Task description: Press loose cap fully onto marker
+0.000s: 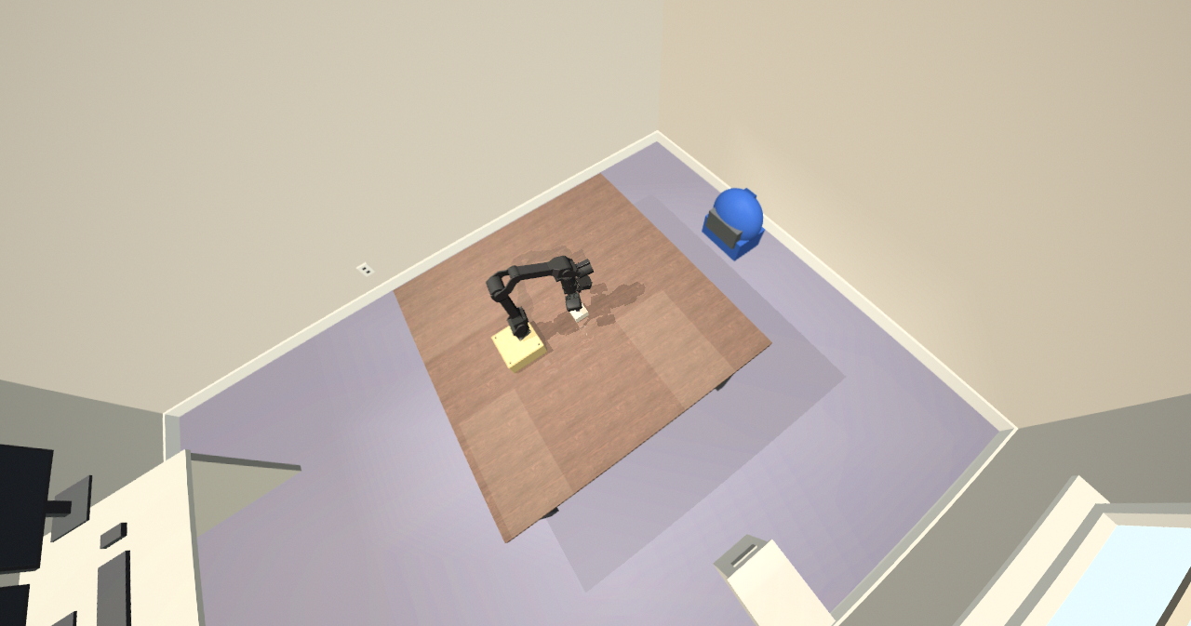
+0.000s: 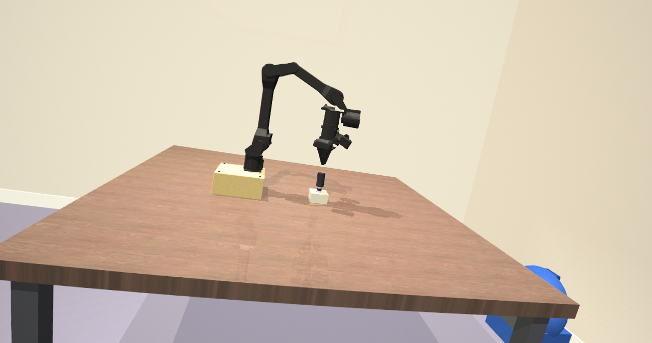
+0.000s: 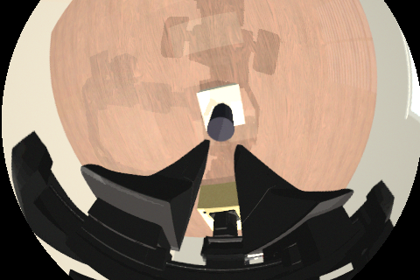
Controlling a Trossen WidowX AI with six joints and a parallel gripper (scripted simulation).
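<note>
Right now the dark cap is 60 mm below my gripper tip. Also, from my gripper tip: holder block: 130 mm below.
</note>
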